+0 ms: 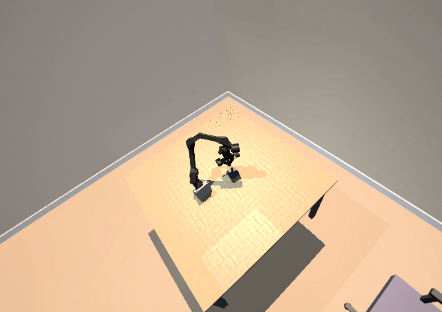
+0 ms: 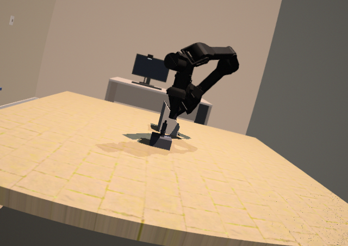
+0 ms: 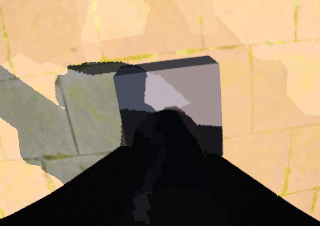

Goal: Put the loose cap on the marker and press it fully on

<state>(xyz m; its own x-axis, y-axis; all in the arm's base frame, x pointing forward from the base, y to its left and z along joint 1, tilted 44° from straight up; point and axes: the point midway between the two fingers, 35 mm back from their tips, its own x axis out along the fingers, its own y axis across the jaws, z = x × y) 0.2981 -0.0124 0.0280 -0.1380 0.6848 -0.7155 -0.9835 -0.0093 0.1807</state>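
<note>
My gripper tip is now 110 mm above the grey holder block, 20 mm to the left of it and 10 mm short of it. From my gripper tip the other things lie so: dark cap (10 mm above).
</note>
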